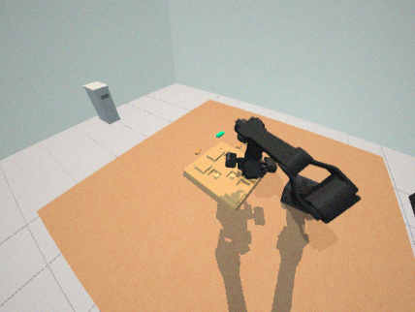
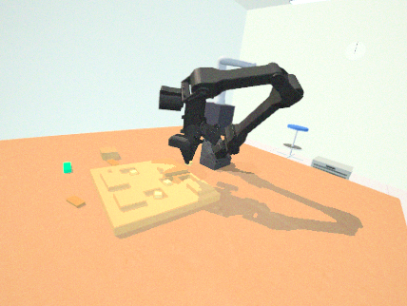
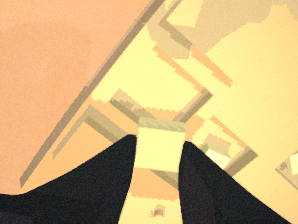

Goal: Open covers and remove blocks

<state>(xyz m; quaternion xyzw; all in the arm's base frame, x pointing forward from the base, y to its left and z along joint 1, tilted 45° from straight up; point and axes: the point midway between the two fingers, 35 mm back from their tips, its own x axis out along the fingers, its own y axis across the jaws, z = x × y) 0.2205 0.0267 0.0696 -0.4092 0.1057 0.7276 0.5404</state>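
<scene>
Right now my gripper tip is 110 mm short of the tan puzzle board, 60 mm above it and 20 mm to the left of it.
</scene>
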